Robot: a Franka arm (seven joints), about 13 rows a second.
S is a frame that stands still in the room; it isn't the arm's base.
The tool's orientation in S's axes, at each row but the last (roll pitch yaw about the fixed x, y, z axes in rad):
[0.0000 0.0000 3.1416]
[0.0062 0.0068 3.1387]
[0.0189 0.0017 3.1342]
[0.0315 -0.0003 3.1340]
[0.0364 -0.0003 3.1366]
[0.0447 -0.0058 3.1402]
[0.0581 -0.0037 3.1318]
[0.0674 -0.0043 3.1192]
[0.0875 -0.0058 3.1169]
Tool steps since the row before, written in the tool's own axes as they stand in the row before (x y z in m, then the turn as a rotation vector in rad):
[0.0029 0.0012 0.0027 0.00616 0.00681 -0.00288]
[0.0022 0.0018 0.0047 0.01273 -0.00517 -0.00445]
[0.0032 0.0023 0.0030 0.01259 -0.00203 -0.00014]
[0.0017 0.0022 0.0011 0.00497 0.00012 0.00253]
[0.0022 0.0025 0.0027 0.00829 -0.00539 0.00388]
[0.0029 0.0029 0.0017 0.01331 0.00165 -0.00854]
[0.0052 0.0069 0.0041 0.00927 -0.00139 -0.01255]
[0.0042 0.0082 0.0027 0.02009 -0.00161 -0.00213]
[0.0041 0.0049 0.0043 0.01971 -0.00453 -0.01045]
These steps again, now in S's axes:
[-0.0029 -0.0012 0.0027 -0.00616 -0.00681 -0.00288]
[-0.0022 -0.0018 0.0047 -0.01268 0.00518 -0.00457]
[-0.0032 -0.0022 0.0030 -0.01257 0.00212 -0.00020]
[-0.0017 -0.0022 0.0012 -0.00497 0.00000 0.00253]
[-0.0022 -0.0024 0.0028 -0.00826 0.00557 0.00368]
[-0.0029 -0.0028 0.0018 -0.01336 -0.00201 -0.00838]
[-0.0052 -0.0066 0.0045 -0.00931 0.00075 -0.01258]
[-0.0044 -0.0079 0.0033 -0.02006 0.00191 -0.00215]
[-0.0042 -0.0044 0.0047 -0.01968 0.00409 -0.01069]

